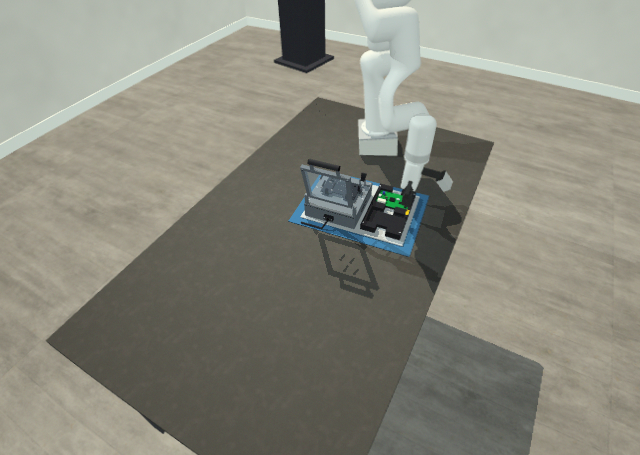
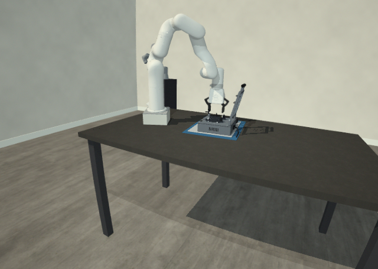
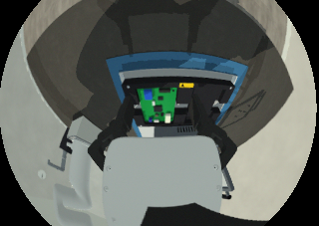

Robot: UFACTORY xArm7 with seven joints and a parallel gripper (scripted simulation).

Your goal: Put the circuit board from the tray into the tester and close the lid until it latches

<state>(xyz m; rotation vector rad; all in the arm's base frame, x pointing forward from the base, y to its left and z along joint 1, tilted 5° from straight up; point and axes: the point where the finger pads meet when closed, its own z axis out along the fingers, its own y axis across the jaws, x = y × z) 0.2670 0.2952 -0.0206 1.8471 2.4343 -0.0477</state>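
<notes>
My gripper is now 10 mm short of the green circuit board, 50 mm to the left of it and 50 mm above it. From my hand the other things lie so: tester plate: 110 mm ahead, 190 mm to the right; tester: 130 mm ahead, 160 mm to the right, 50 mm above; latch hook: 30 mm ahead, 160 mm to the right, 20 mm above.
</notes>
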